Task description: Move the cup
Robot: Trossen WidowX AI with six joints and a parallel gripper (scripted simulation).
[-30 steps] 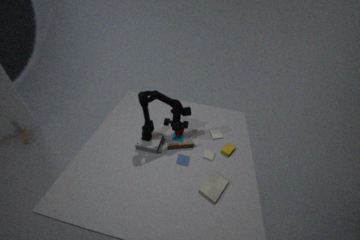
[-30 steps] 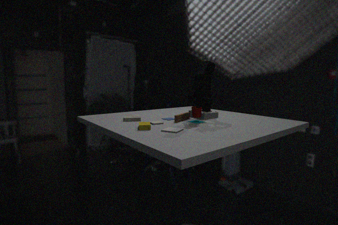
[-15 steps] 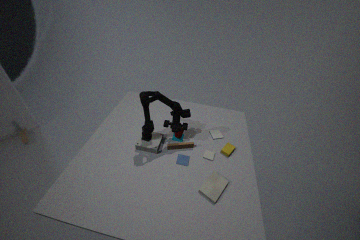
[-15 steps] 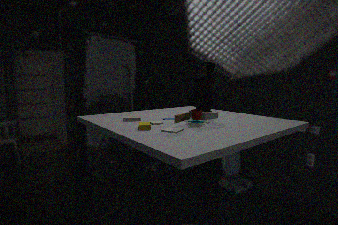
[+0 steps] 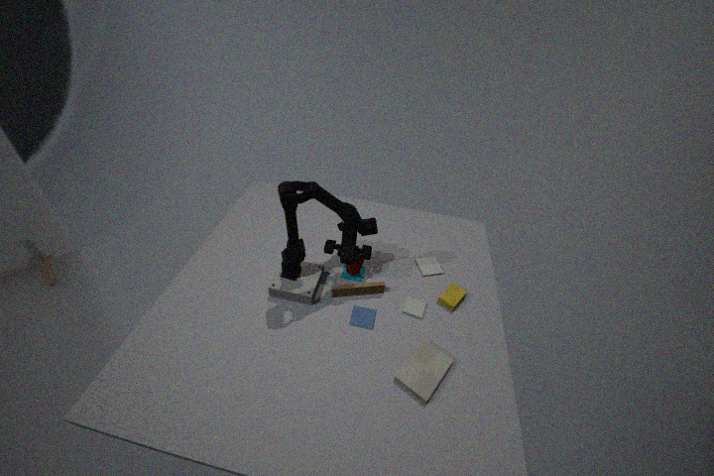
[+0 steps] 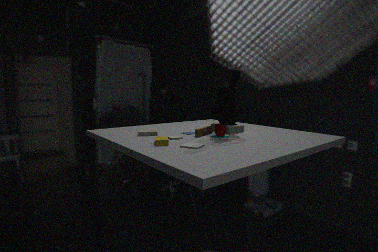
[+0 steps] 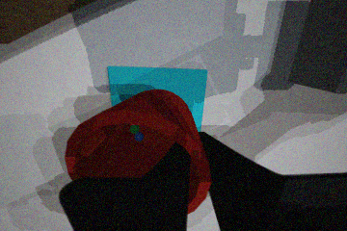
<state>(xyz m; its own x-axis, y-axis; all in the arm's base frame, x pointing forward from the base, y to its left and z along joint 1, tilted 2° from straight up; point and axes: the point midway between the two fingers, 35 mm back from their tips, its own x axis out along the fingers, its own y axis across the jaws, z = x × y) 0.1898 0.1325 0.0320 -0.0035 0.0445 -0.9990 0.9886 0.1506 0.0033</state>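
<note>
The blue marble lies 40 mm ahead of my gripper tip, 20 mm to the left of it and 20 mm below it. Round my gripper tip: green marble (50 mm ahead, 20 mm below, 10 mm to the left); teal pad (50 mm below, 30 mm ahead); red cup (30 mm ahead).
</note>
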